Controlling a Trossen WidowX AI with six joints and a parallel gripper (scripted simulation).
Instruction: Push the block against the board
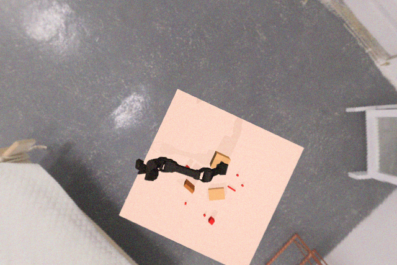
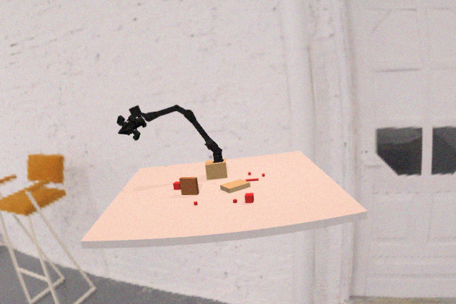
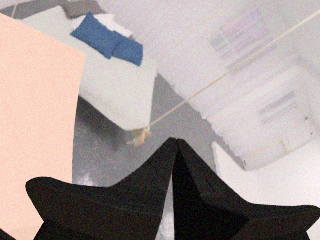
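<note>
Right now the square block is 400 mm to the left of my gripper tip, 340 mm below it and 10 mm ahead of it. Round my gripper tip: red stick: 740 mm to the left, 380 mm below, 180 mm behind; then board: 660 mm to the left, 380 mm below, 60 mm behind.
</note>
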